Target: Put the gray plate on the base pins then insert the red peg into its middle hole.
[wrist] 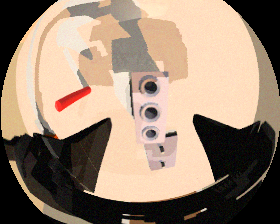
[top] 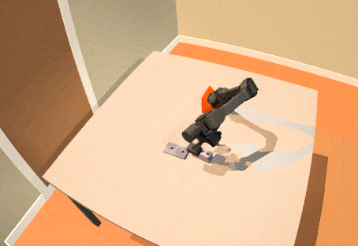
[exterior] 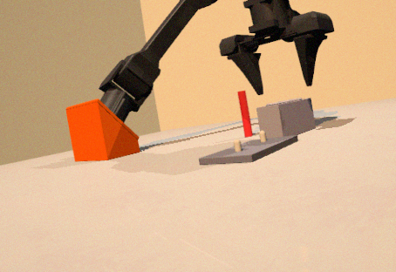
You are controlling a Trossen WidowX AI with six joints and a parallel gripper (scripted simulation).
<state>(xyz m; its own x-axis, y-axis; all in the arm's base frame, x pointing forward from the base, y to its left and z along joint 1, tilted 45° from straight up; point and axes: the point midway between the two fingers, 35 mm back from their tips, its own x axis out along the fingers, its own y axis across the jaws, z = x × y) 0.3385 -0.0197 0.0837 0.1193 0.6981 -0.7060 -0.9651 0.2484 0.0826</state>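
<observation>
Now: the gray plate 3 cm below my gripper tip. The rest, counted from my gripper tip: gray base: 14 cm to the right, 6 cm below; then red peg: 10 cm behind, 5 cm to the left, 3 cm below.
</observation>
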